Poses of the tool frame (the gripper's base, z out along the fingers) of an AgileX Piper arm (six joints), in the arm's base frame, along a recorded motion.
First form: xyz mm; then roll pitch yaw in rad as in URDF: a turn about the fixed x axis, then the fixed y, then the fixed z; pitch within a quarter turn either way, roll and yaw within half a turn.
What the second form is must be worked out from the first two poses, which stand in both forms.
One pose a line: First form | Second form
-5 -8 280 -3.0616 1.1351 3.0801 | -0.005 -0.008 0.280 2.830 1.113 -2.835
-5 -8 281 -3.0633 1.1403 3.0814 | -0.005 -0.008 0.281 2.833 1.119 -2.837
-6 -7 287 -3.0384 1.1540 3.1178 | -0.006 -0.007 0.287 2.841 1.136 -2.858
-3 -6 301 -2.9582 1.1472 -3.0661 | -0.003 -0.006 0.301 2.866 1.137 -2.922
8 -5 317 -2.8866 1.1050 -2.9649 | 0.008 -0.005 0.317 2.923 1.109 -3.025
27 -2 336 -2.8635 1.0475 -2.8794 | 0.027 -0.002 0.336 3.039 1.067 3.101
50 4 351 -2.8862 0.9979 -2.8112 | 0.050 0.004 0.351 -3.094 1.018 2.925
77 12 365 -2.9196 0.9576 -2.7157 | 0.077 0.012 0.365 -2.916 0.957 2.714
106 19 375 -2.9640 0.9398 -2.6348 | 0.106 0.019 0.375 -2.763 0.896 2.541
